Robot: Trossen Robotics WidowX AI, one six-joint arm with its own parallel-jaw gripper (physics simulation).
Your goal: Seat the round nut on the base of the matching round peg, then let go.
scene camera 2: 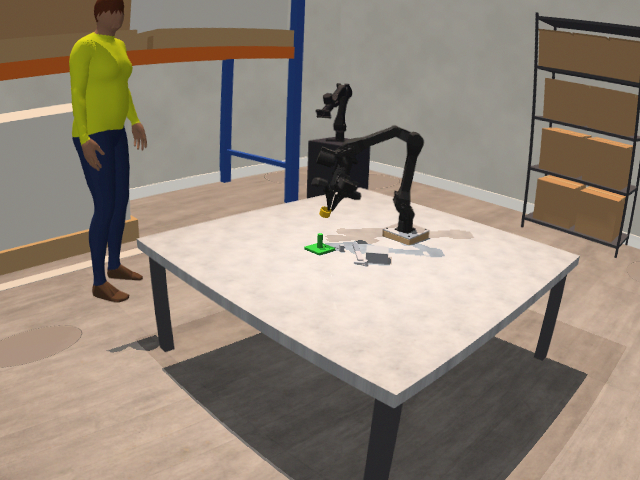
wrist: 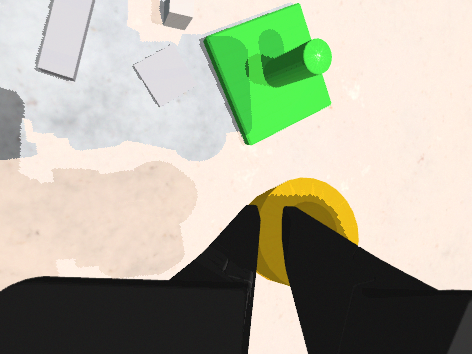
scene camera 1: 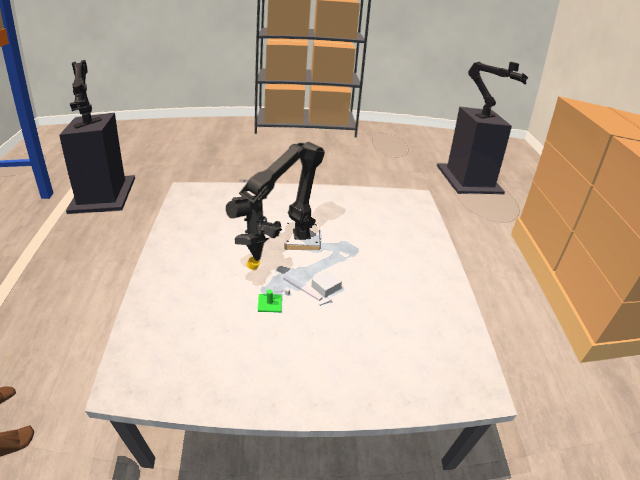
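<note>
The round nut, a yellow ring (scene camera 1: 252, 264) (scene camera 2: 324, 212) (wrist: 310, 187), is held tilted above the table. My gripper (scene camera 1: 255, 258) (scene camera 2: 329, 207) (wrist: 268, 217) is shut on its wall; in the wrist view one fingertip is over the hole and the other at the outer side. The fingers hide part of the ring. The green round peg (scene camera 1: 269, 296) (scene camera 2: 320, 239) (wrist: 317, 56) stands upright on its square green base (scene camera 1: 263, 305) (scene camera 2: 312, 249) (wrist: 295, 107). Nut and peg are apart, with the nut higher and nearer the arm's side of the table in scene camera 1.
A grey box (scene camera 1: 326, 284) (scene camera 2: 378, 257), a thin bar (scene camera 1: 302, 287) (scene camera 2: 357, 251) and a small grey block (scene camera 1: 287, 292) (scene camera 2: 341, 248) lie near the peg base. In the wrist view a pale square piece (wrist: 164, 75) lies left of the base. A person (scene camera 2: 105, 93) stands beyond the table.
</note>
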